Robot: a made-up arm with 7 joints.
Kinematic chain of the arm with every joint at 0, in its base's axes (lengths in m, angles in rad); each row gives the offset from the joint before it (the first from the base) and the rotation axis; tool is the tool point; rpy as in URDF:
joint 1: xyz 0 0 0.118 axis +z
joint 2: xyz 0 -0.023 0.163 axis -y
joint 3: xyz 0 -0.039 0.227 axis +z
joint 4: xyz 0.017 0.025 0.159 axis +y
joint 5: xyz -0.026 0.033 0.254 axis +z
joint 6: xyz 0 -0.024 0.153 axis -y
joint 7: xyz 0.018 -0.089 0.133 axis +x
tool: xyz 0 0 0 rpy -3.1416 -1.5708 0
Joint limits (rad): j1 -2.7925..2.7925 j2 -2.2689..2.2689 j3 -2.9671..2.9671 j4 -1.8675..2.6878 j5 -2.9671..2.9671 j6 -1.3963..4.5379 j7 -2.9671..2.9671
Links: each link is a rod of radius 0.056 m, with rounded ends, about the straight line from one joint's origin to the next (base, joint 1, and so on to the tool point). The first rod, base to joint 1, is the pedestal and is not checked.
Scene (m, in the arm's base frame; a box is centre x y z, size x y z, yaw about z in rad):
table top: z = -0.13
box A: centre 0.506 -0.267 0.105 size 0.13 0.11 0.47 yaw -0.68
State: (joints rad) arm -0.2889 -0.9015 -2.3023 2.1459 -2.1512 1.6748 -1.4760
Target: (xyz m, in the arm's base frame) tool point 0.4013 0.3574 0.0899
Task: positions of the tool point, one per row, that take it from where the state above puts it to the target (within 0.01 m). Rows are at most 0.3 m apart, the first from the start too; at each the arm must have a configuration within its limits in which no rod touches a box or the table.
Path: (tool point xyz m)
1: 0.1576 -0.5230 0.4598
2: 0.3583 -0.4375 0.4679
3: 0.5060 -0.2670 0.5023
4: 0.5931 -0.0269 0.3774
5: 0.5495 0.2011 0.2330
6: 0.4013 0.3574 0.0899

